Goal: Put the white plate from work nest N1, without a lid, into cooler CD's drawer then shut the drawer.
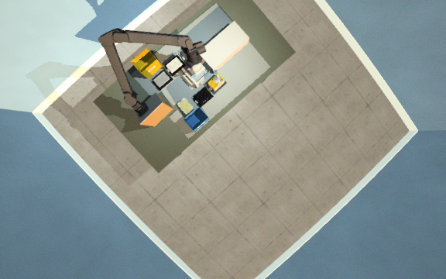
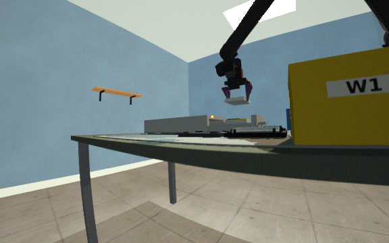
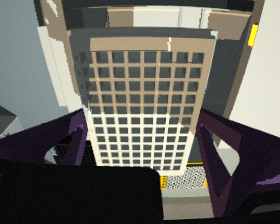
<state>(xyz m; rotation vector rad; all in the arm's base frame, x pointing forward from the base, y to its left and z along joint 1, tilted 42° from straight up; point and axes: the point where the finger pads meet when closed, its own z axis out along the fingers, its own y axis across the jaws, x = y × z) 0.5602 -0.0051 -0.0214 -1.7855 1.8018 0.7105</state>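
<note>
Right now my hand is 12 cm above the cooler drawer and 4 cm short of it. From my hand the other things lie so: white plate right at my hand; then cooler CD 18 cm ahead, 11 cm below; then yellow tip box 19 cm to the right, 9 cm below, 5 cm ahead.
</note>
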